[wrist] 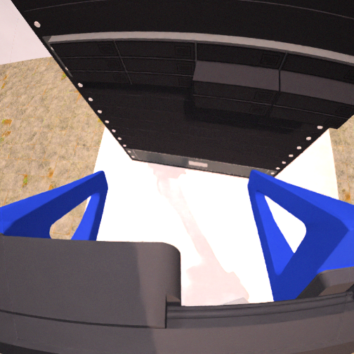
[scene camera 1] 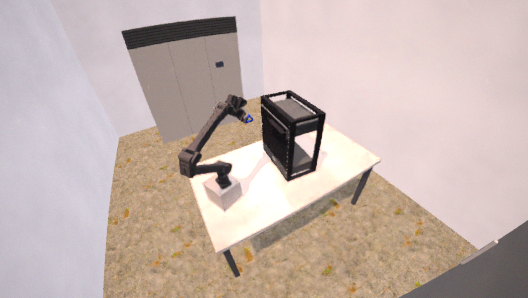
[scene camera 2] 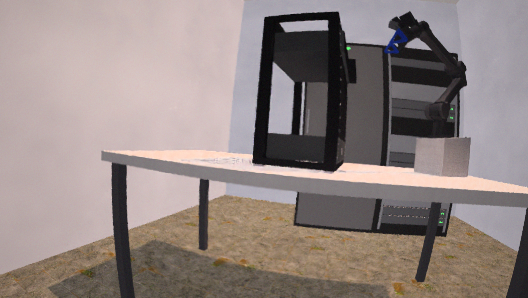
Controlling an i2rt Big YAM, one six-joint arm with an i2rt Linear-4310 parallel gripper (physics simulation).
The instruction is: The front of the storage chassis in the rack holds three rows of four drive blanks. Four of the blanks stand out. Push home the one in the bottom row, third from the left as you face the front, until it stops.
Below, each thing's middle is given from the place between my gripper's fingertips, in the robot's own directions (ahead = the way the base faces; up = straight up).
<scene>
The black rack (scene camera 2: 305,56) lies 320 mm ahead of my hand, 270 mm below it and 70 mm to the right of it.
</scene>
